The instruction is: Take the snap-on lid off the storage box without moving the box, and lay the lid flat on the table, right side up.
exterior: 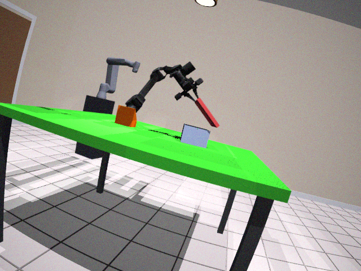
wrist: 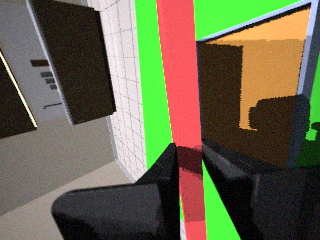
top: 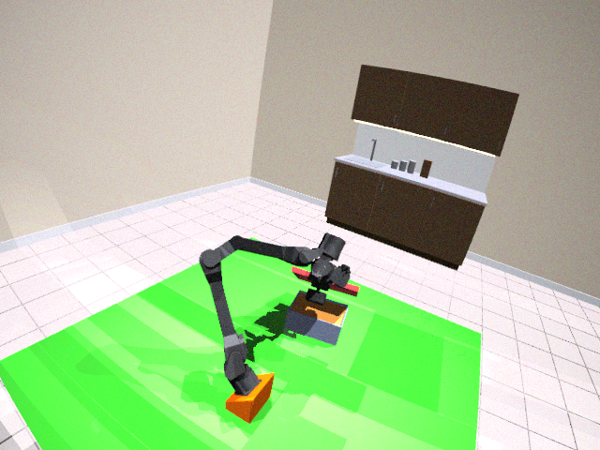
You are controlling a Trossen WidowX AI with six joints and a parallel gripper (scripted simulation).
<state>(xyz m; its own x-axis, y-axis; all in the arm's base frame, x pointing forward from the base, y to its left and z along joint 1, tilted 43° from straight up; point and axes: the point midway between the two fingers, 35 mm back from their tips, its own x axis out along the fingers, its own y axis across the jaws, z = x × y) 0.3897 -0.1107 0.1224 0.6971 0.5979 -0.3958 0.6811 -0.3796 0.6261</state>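
My gripper tip is now 6 cm short of the lid, 5 cm above it and 1 cm to the right of it. From my gripper tip the other things lie so: storage box 19 cm below, 3 cm ahead, 1 cm to the left.
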